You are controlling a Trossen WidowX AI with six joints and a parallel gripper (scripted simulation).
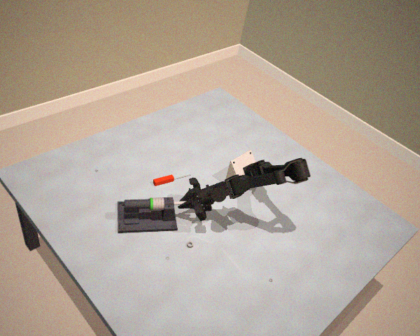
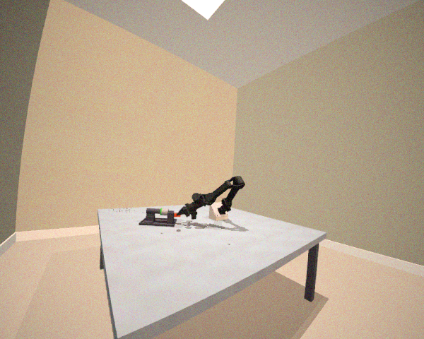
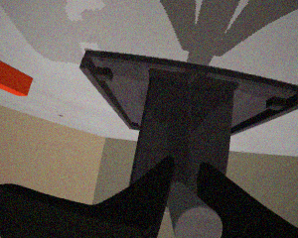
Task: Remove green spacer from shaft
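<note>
My gripper tip is 40 mm short of the thin grey shaft, 30 mm to the left of it and 20 mm below it. Also, from my gripper tip: green spacer 90 mm ahead, 60 mm to the right, 20 mm above.
</note>
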